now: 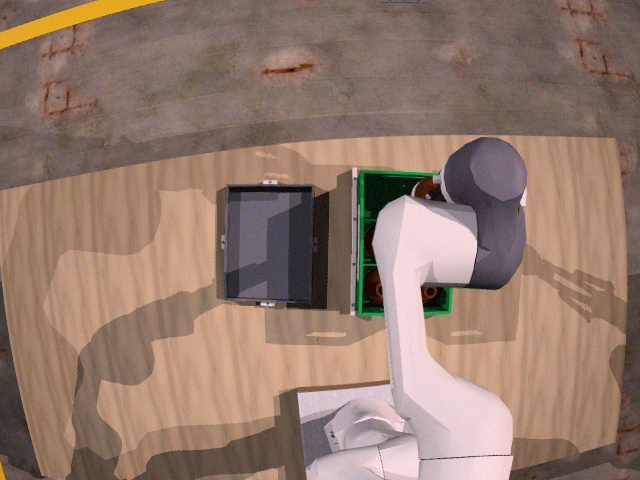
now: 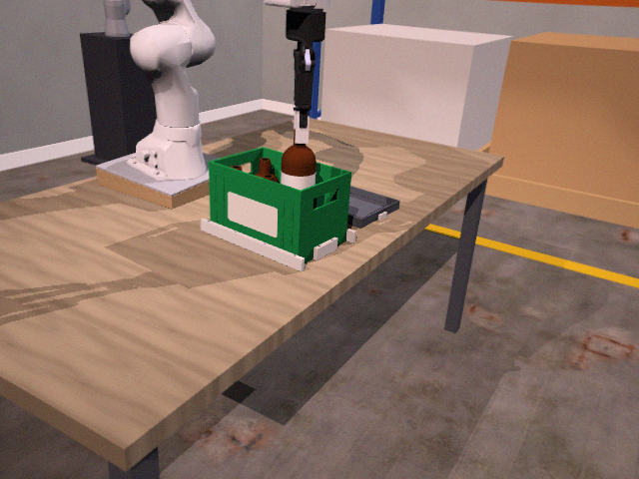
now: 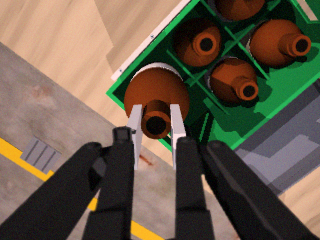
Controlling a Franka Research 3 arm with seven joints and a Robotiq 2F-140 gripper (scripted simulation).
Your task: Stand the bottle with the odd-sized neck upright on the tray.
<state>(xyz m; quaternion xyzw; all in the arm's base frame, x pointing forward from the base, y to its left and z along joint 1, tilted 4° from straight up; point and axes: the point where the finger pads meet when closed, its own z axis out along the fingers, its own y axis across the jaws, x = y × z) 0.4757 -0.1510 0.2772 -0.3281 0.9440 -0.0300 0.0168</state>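
My hand is 90 mm above the brown bottle. The rest, counted from my hand: dark grey tray (330 mm to the left, 280 mm below, 60 mm behind); green crate (210 mm below, 80 mm behind, 50 mm to the left).
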